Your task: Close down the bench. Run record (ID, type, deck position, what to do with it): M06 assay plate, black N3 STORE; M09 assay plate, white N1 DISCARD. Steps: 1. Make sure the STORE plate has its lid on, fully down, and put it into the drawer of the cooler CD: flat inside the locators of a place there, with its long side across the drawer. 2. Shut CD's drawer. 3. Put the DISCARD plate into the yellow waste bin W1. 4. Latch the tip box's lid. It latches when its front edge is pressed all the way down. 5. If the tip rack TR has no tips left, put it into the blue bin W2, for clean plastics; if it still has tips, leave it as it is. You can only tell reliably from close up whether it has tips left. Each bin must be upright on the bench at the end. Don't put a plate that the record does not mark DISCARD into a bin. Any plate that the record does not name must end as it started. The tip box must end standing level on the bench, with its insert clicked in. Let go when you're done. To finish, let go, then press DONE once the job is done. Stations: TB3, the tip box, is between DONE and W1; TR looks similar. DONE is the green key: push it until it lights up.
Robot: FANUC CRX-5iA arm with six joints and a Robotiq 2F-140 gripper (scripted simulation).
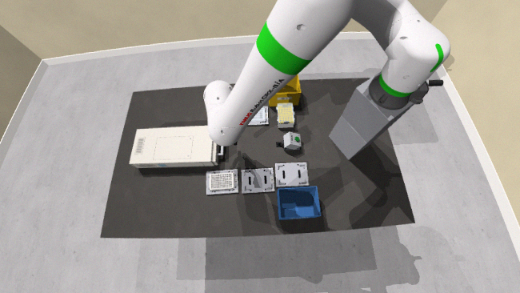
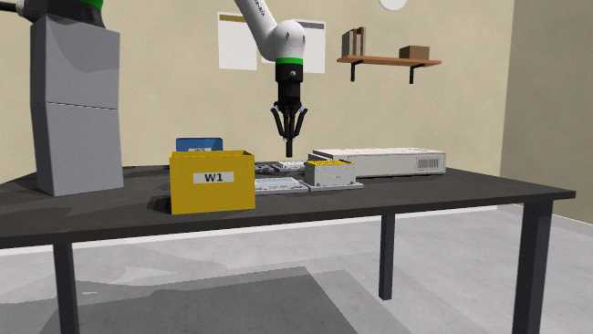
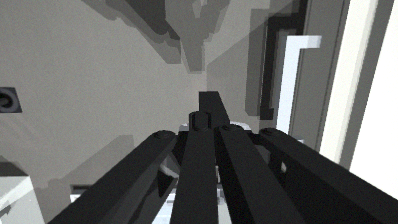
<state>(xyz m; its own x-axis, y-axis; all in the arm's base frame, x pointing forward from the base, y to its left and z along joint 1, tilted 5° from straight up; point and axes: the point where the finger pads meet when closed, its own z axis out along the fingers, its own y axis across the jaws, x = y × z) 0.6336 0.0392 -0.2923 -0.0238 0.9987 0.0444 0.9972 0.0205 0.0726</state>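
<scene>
Right now the white assay plate is 190 mm to the left of my hand, 80 mm below it and 70 mm ahead of it. Also, from my hand: lidded pale plate 200 mm to the right, 90 mm behind, 80 mm below; yellow tip rack TR 200 mm to the right, 70 mm ahead, 50 mm below; drawer 210 mm ahead, 60 mm below.
</scene>
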